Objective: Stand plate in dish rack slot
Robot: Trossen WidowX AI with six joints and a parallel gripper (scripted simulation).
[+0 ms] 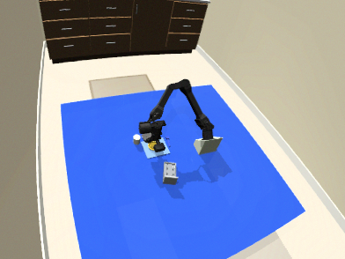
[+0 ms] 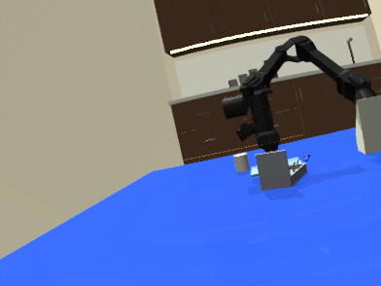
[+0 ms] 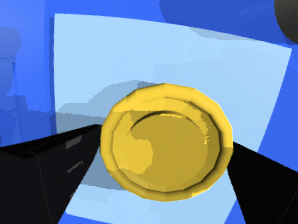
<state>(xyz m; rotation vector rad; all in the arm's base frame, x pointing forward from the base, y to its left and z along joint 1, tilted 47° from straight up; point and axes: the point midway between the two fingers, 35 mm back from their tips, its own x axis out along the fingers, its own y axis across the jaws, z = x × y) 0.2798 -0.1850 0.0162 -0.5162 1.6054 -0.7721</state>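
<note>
Right now the grey dish rack is 210 mm to the left of my gripper tip and 20 mm above it. The rest, counted from my gripper tip: yellow plate 10 mm above; white cup 80 mm to the right, 80 mm ahead, 20 mm above.
</note>
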